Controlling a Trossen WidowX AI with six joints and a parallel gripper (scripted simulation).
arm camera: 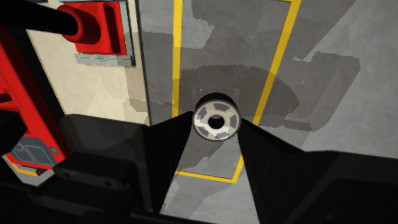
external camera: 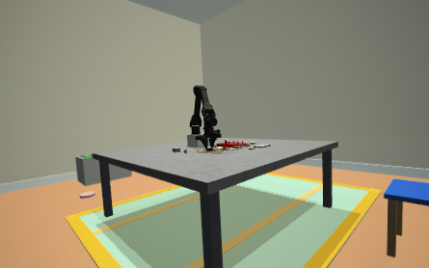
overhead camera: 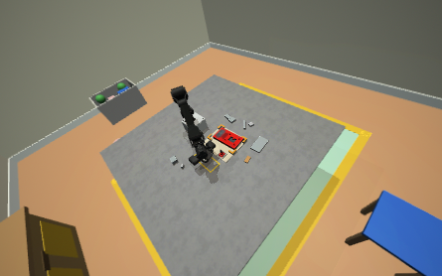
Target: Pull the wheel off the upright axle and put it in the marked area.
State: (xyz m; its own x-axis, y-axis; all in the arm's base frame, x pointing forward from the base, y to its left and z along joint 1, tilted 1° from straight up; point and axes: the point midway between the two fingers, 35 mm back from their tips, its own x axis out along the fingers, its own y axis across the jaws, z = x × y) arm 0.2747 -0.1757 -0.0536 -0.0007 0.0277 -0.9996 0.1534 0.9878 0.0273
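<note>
Right now the wheel is right at my gripper tip. Also, from my gripper tip: black axle: 80 mm ahead, 90 mm to the left, 30 mm above.
</note>
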